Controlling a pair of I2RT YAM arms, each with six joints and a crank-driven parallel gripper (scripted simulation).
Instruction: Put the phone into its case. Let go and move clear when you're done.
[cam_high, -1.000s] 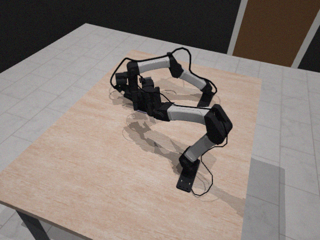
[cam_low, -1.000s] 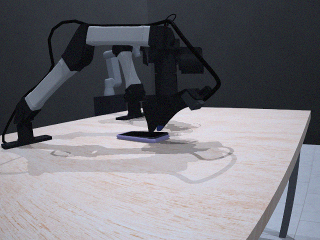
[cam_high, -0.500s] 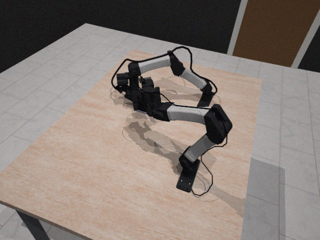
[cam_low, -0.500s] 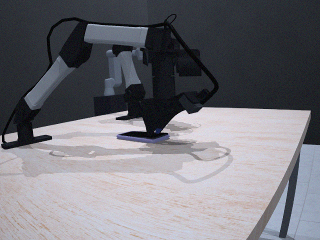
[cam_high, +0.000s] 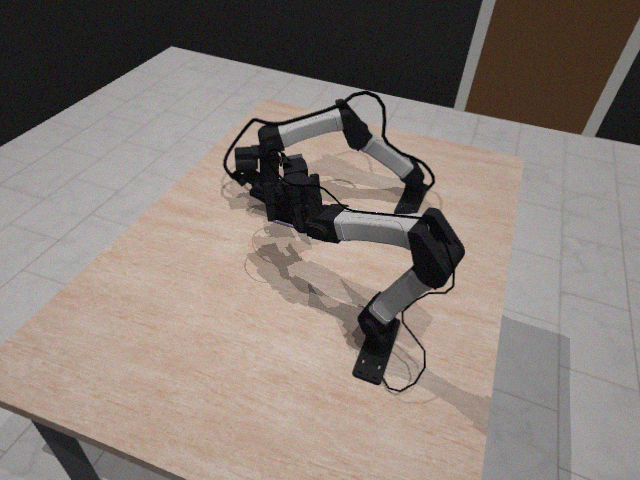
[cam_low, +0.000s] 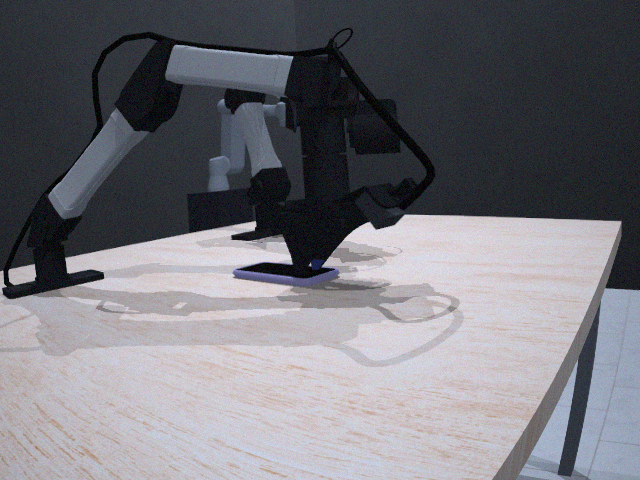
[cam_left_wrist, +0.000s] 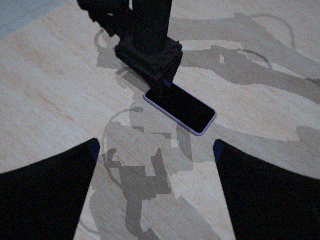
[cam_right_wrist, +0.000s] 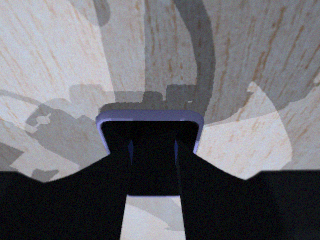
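Note:
The black phone is 50 mm behind my right hand, 10 mm to the left of it and 10 mm below it.

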